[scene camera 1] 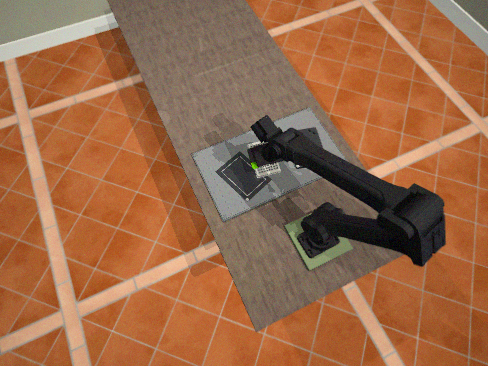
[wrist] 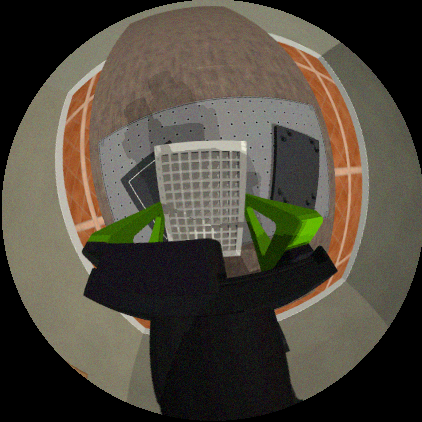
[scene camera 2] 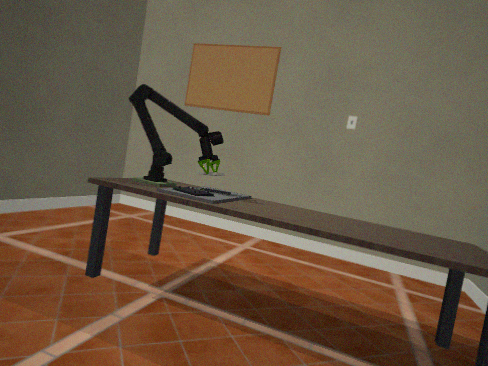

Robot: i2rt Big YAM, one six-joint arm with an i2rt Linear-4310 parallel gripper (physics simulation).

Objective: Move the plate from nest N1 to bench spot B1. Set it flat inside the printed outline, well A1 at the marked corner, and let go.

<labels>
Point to a dark outlined square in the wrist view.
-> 140, 182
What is my gripper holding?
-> A white well plate.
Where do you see a dark outlined square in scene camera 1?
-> At 237, 172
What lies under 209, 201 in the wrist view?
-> A white well plate.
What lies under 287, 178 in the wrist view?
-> A dark flat block.
</labels>
